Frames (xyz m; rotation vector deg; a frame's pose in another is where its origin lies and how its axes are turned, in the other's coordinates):
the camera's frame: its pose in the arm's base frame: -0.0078 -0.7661 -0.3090 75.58 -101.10 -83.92
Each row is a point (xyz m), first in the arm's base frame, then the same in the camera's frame.
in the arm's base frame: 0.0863 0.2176 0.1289
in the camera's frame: -1.0011 0.3312 0.2377
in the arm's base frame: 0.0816 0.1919 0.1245
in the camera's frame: -0.9754 0.3299 0.2312
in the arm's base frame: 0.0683 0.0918 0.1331
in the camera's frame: -0.8827 0.3470 0.1940
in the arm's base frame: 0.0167 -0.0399 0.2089
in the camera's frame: -0.7597 0.4420 0.1541
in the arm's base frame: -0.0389 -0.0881 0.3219
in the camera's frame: -0.7167 0.5694 0.1443
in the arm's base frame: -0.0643 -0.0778 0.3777
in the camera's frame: -0.7266 0.6301 0.1533
